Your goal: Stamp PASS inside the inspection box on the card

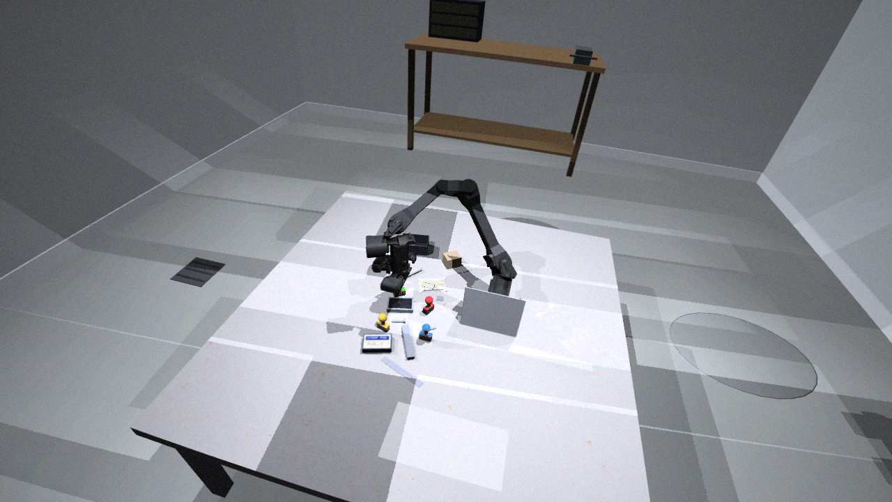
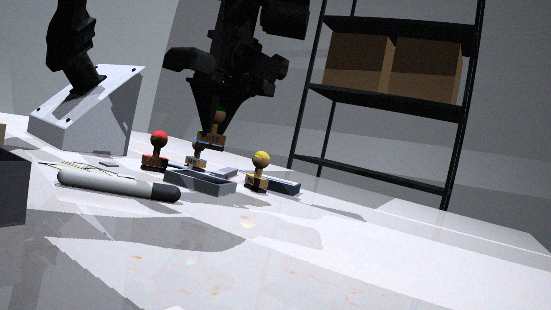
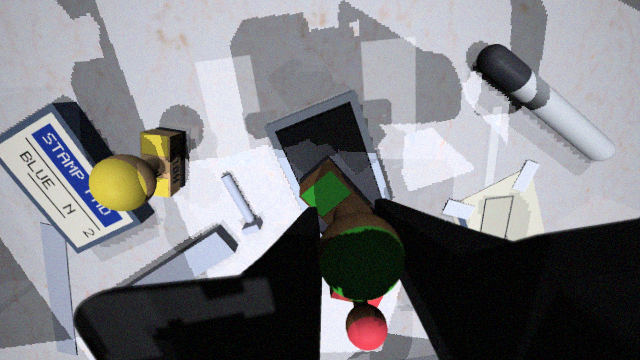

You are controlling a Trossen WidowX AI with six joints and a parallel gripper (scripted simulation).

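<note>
My gripper tip is now 80 mm above the ink pad. Also, from my gripper tip: yellow stamp (20 mm ahead, 110 mm to the left, 60 mm below); then red stamp (100 mm behind, 10 mm to the right, 60 mm below); then green stamp (right at my gripper tip).
</note>
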